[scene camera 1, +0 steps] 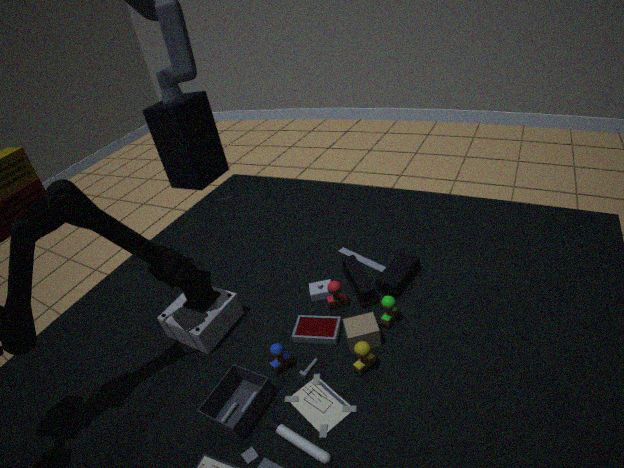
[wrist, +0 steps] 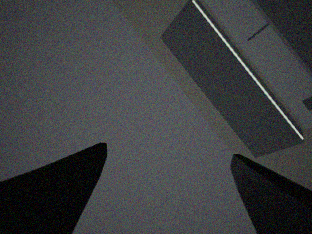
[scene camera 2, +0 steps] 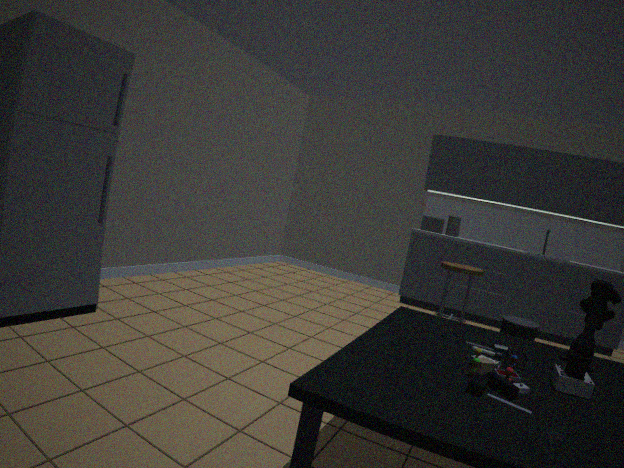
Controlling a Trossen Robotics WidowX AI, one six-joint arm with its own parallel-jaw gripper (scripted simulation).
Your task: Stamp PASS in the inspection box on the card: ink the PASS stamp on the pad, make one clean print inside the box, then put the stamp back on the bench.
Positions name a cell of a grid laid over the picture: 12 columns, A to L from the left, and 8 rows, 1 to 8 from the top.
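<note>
There's a tan box (scene camera 1: H6) here, though in the wrist view that box is out of frame. You'd also see a white card (scene camera 1: G7). As for my gripper (wrist: G6), it's open and it's holding nothing.
</note>
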